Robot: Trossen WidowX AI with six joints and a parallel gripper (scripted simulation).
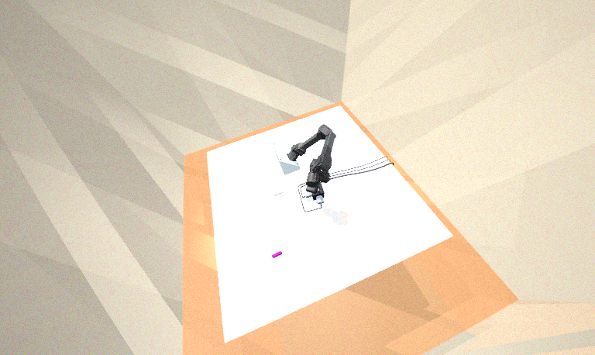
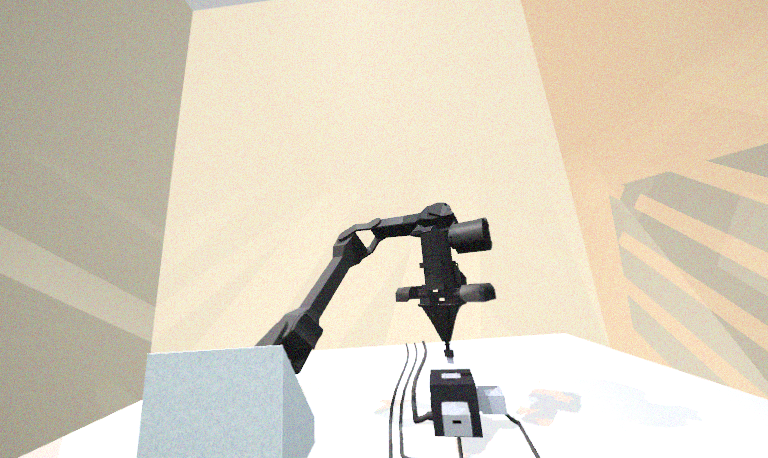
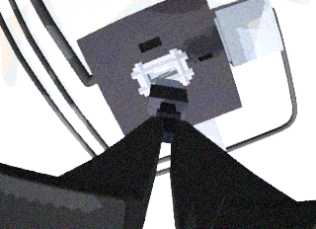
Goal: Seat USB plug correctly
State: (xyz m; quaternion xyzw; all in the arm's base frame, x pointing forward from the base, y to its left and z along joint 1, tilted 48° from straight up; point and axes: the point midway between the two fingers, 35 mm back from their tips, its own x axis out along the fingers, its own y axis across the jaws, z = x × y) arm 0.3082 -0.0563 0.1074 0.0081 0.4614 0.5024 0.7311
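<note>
Now: gripper tip 20 mm above the usb plug. From my gripper tip the other things lie so: white-framed socket (70 mm below); then small magenta piece (240 mm ahead, 380 mm to the right, 120 mm below).
</note>
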